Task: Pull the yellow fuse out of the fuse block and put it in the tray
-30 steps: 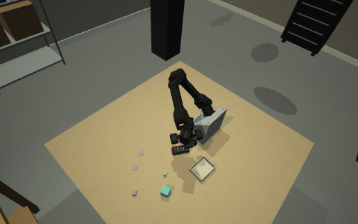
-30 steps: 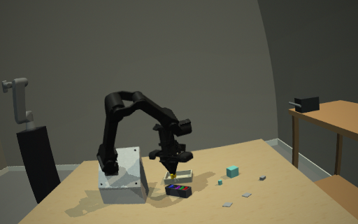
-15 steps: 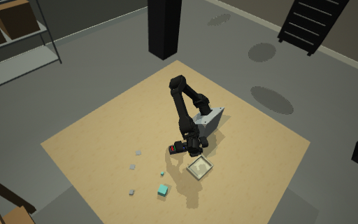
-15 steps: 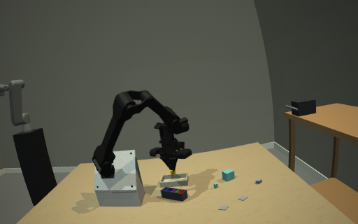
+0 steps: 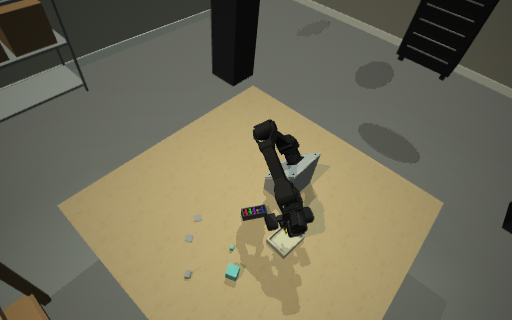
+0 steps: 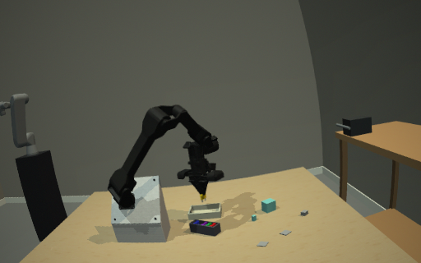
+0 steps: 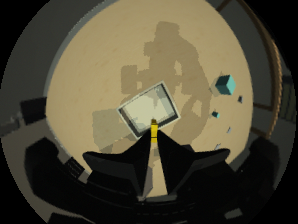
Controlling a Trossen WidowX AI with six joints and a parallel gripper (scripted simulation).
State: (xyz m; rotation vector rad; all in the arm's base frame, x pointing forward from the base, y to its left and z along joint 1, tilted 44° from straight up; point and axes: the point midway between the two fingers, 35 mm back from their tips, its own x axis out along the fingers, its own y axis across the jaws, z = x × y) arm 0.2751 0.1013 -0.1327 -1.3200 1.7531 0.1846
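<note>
The cream tray lies 90 mm below my gripper tip and 10 mm to the left of it. The rest, counted from my gripper tip: teal cube: 250 mm ahead, 80 mm below, 50 mm to the right; then yellow fuse: 10 mm below.
</note>
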